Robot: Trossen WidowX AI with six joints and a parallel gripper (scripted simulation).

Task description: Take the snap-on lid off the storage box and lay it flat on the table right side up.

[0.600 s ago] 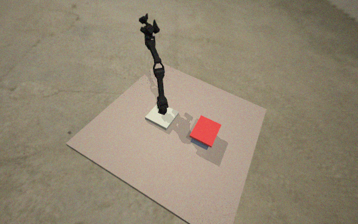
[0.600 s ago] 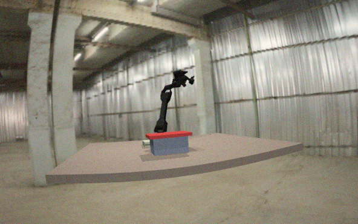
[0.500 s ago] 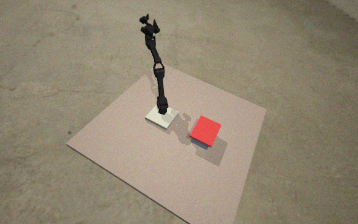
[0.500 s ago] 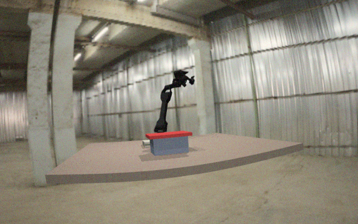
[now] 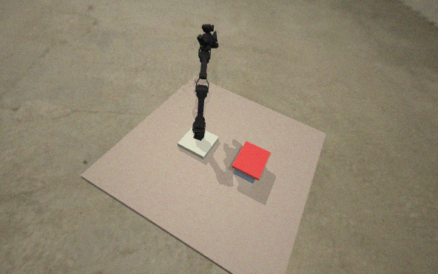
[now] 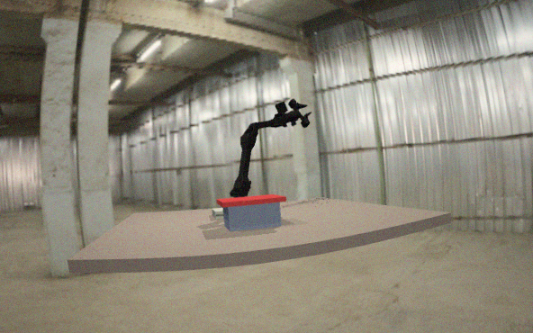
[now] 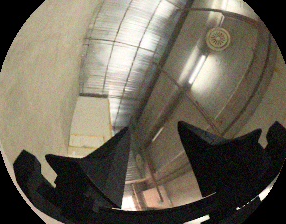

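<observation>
The red lid lies 57 cm ahead of my gripper tip, 61 cm to the right of it and 47 cm below it. Round my gripper tip: blue storage box: 57 cm ahead, 61 cm to the right, 52 cm below.
</observation>
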